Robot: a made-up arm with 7 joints. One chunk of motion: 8 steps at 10 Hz.
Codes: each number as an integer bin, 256 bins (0 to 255) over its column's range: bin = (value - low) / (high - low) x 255, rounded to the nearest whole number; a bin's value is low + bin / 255 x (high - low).
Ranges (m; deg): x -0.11..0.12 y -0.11..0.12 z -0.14..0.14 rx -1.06..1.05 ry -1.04..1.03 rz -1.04..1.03
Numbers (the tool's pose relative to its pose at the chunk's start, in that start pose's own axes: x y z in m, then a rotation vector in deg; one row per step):
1: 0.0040 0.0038 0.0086 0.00 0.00 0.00
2: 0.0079 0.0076 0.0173 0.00 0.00 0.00
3: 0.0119 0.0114 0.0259 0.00 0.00 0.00
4: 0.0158 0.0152 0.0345 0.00 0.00 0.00
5: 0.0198 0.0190 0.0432 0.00 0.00 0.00
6: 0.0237 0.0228 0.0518 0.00 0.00 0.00
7: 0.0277 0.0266 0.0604 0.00 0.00 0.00
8: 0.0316 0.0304 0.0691 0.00 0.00 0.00
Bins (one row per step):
1: 126 126 135 128 128 128
2: 131 130 143 128 128 128
3: 135 135 151 128 128 128
4: 139 139 159 128 128 128
5: 144 143 167 128 128 128
6: 148 147 175 128 128 128
7: 153 151 183 128 128 128
8: 157 156 190 128 128 128

